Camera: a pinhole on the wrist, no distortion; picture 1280 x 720 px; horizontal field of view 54.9 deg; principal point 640.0 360.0 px. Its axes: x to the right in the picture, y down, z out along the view. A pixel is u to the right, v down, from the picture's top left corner.
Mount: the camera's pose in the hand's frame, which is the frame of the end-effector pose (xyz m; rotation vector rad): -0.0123 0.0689 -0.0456 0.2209 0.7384 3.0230
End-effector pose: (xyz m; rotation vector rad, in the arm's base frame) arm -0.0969 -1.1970 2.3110 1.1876 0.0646 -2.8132
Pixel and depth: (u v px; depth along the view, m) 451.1 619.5 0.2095
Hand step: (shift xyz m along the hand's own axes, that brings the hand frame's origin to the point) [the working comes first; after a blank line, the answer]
In the camera's frame: -0.0321 0.0441 0.2095

0.0499 0.1237 0.1544
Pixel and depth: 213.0 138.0 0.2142
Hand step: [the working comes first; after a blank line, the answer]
In the camera's frame: -0.0742 -0.0386 0.2142

0.0912 0.1970 0.1149
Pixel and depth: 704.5 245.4 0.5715
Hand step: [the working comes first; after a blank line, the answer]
In the camera's frame: 0.0299 -0.0532 0.5715

0.0388 0.3790 0.4356
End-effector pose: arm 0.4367 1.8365 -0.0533 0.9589 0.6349 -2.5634
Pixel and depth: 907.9 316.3 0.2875
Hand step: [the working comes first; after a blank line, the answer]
In the camera's frame: 0.0625 -0.0102 0.2875

-0.0334 0.2128 0.2104
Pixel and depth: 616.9 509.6 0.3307
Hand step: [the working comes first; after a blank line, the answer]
In the camera's frame: -0.0062 0.0402 0.3307

0.0414 0.1841 0.2624
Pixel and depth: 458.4 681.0 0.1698
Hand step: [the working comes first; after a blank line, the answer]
In the camera's frame: -0.0250 0.0442 0.1698

0.0372 0.1059 0.1205
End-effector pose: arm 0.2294 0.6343 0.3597 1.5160 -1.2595 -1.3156
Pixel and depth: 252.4 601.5 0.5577
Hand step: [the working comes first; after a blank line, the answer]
In the camera's frame: -0.1755 0.1093 0.5577

0.2421 0.2172 0.4712
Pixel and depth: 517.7 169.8 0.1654
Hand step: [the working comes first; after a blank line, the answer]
In the camera's frame: -0.0164 -0.0255 0.1654

0.0272 0.1663 0.0857
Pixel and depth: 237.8 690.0 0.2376
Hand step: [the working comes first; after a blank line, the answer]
In the camera's frame: -0.0776 0.0636 0.2376

0.0991 0.1168 0.1820
